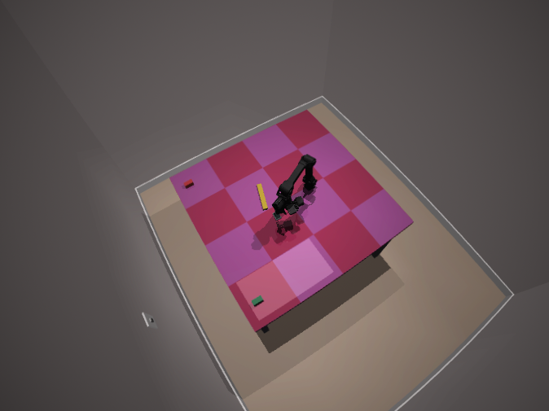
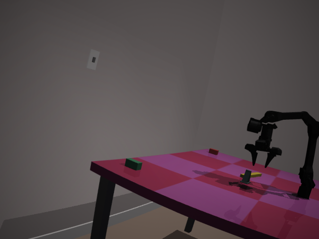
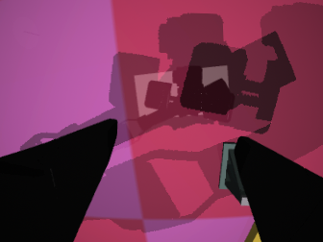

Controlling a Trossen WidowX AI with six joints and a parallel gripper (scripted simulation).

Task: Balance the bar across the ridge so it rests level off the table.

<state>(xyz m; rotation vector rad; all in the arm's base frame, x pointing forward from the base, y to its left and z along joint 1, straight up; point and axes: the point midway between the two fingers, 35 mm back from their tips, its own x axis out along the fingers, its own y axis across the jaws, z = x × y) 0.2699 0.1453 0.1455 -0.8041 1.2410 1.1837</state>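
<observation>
My gripper tip is 260 mm to the left of the yellow bar, 100 mm above it and 70 mm short of it. Round my gripper tip: red block (650 mm to the right, 470 mm ahead, 100 mm below); then green block (470 mm ahead, 350 mm to the left, 100 mm below).
</observation>
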